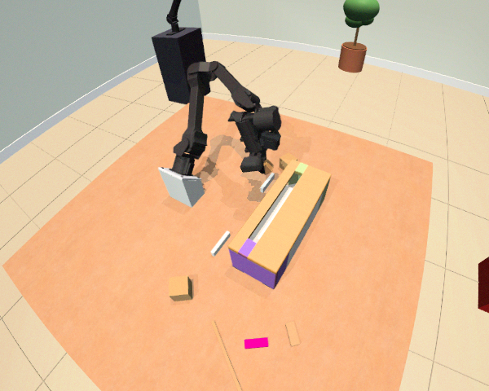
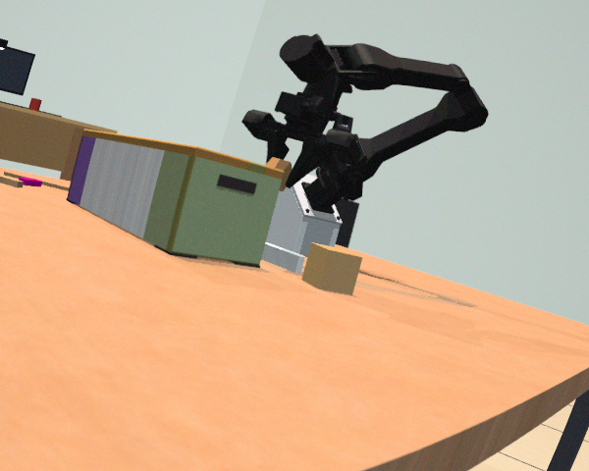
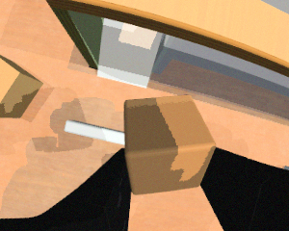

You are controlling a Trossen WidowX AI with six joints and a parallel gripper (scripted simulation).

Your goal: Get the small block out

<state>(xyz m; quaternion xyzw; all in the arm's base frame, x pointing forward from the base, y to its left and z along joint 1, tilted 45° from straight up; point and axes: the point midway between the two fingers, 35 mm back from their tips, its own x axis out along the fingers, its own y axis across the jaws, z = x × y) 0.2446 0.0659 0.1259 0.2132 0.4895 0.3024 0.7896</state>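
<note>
Right now my gripper tip is 10 mm short of the tan block and 10 mm below it. From my gripper tip the other things lie so: long box: 90 mm ahead, 110 mm to the right, 50 mm below; then thin stick: 170 mm ahead, 530 mm to the right, 110 mm below.
</note>
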